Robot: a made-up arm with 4 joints.
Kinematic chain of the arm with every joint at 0, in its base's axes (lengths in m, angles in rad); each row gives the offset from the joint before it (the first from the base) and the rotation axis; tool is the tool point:
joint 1: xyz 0 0 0.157 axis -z
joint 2: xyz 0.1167 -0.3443 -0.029 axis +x
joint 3: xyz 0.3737 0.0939 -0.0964 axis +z
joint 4: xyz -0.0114 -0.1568 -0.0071 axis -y
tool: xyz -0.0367 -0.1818 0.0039
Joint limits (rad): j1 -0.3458..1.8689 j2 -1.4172..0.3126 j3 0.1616..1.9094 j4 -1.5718..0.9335
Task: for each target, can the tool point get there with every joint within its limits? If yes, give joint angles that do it. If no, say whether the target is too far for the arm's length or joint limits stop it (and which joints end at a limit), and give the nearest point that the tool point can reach.
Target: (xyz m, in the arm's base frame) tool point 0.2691 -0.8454 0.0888
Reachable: yes | joints 0.5952 -0.3513 0.7890 0.2095
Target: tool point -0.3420 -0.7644 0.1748
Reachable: yes | joints 1.2381 -0.4971 0.4252 -1.1983
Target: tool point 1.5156 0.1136 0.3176
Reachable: no: too far | nearest point 0.9142 -0.1258 0.1188 | short by 0.677 m
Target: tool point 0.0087 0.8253 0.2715
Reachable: no: joint limits stop it (at a limit: joint 1, joint 2, joint 3, joint 4) | nearest point 0.8096 0.1492 0.1257 | short by 1.058 m
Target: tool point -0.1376 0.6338 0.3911
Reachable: no: joint limits stop it (at a limit: joint 1, joint 2, joint 3) | nearest point -0.6039 -0.3350 0.3581 | short by 1.076 m
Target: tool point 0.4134 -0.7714 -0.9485
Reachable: no: too far | nearest point 0.4206 -0.7849 -0.0881 | short by 0.861 m
